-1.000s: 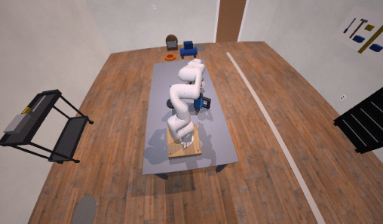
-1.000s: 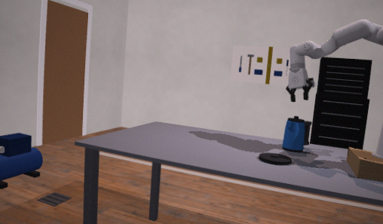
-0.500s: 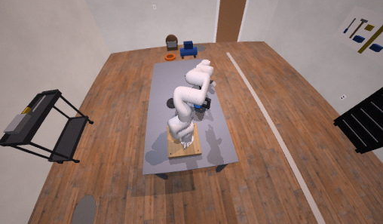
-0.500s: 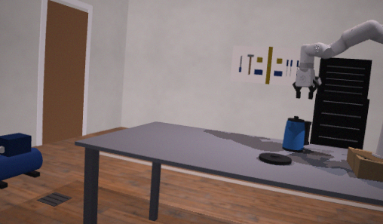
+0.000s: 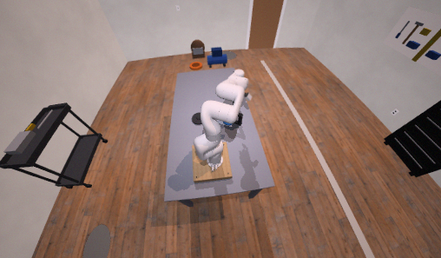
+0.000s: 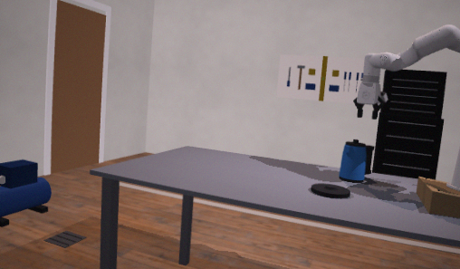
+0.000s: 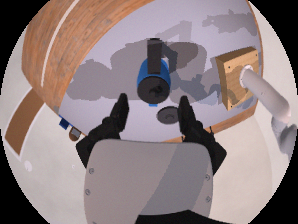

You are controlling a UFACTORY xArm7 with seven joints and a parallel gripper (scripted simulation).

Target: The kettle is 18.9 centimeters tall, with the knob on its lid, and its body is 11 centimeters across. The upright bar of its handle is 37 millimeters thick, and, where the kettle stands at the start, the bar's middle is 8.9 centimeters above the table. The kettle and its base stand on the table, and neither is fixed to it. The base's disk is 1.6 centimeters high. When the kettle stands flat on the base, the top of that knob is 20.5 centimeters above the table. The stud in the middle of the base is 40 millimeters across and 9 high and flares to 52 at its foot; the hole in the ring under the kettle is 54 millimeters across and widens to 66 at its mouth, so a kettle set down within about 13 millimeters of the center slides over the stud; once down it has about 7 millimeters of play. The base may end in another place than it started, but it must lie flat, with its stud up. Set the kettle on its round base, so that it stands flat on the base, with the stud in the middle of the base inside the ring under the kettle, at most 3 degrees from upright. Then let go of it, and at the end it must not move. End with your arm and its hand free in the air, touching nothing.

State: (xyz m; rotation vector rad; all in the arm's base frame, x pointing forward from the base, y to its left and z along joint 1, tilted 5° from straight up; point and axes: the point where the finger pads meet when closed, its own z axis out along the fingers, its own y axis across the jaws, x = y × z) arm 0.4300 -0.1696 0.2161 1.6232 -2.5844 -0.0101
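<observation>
My gripper is now 10 mm short of the blue kettle, 30 mm to the right of it and 210 mm above it. The rest, counted from my hand: black round base (60 mm ahead, 360 mm to the left, 290 mm below).
</observation>
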